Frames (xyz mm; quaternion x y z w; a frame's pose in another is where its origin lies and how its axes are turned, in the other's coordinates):
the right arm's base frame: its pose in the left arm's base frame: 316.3 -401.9 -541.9 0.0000 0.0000 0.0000 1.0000
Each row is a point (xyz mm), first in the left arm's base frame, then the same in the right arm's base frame.
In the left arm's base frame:
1: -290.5 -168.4 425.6
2: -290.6 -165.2 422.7
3: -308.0 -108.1 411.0
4: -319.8 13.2 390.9
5: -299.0 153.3 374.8
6: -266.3 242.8 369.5
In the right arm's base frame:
1: -606.8 233.5 967.5
2: -606.9 236.7 964.6
3: -624.3 293.8 952.9
4: -636.1 415.1 932.8
5: -615.3 555.2 916.7
6: -582.6 644.7 911.4

